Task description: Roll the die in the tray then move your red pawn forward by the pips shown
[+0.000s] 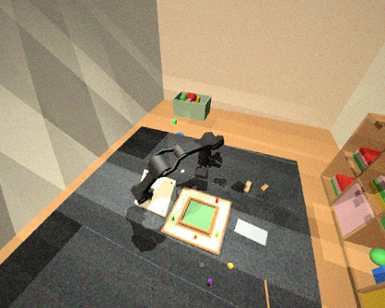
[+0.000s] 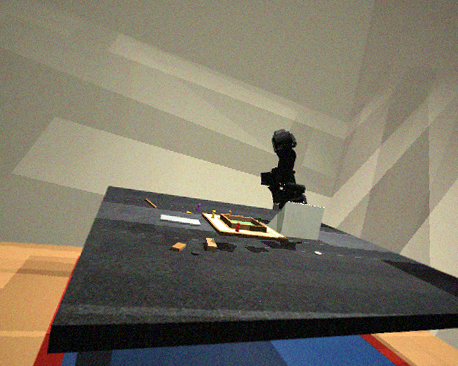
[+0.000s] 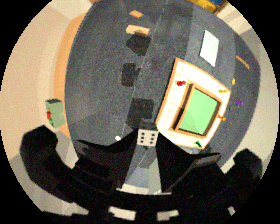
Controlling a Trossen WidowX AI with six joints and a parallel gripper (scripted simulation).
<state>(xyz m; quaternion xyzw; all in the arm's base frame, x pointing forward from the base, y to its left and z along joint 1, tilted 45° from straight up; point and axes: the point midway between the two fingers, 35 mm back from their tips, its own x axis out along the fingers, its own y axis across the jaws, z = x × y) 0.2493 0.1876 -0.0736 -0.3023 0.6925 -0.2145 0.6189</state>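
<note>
My gripper tip is now 110 mm short of the red pawn, 100 mm above it and 70 mm to the left of it. Also, from my gripper tip: die (right at my gripper tip); white speck (150 mm behind, 130 mm below, 80 mm to the left); green tray (180 mm to the right, 120 mm below, 40 mm ahead).
</note>
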